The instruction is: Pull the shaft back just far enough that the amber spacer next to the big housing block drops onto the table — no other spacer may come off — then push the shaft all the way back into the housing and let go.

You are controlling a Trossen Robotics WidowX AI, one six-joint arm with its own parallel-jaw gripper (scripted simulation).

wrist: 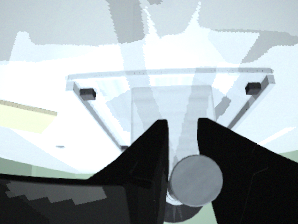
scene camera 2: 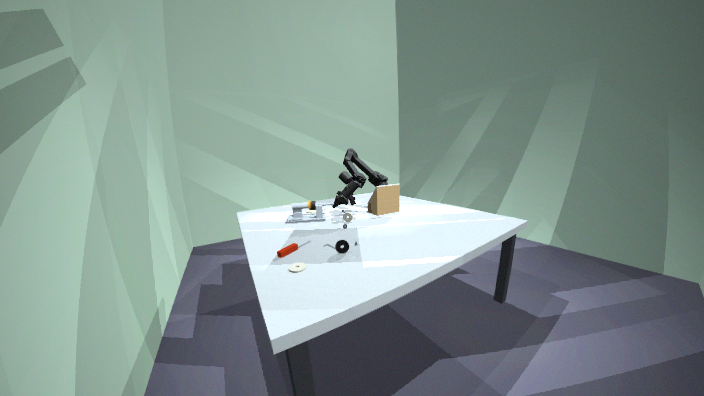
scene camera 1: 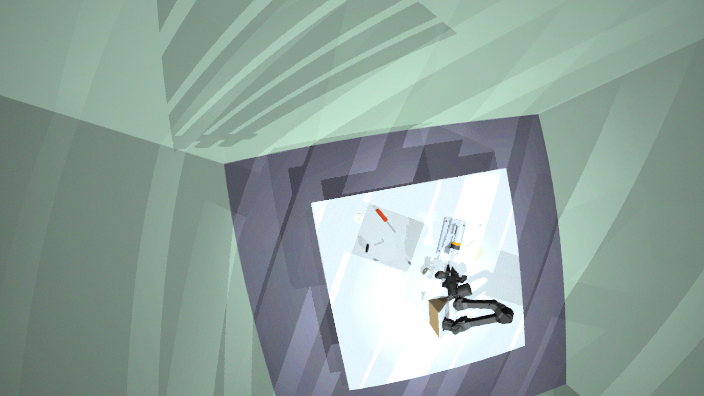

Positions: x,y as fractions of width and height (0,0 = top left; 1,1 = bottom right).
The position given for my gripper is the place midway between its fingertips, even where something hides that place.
Observation:
I see my gripper (wrist: 0.61,0.57), a thin shaft (wrist: 0.66,0.81) and a grey housing block (scene camera 1: 0.64,0.58).
The grey housing block also shows in the wrist view (wrist: 0.41,0.47).

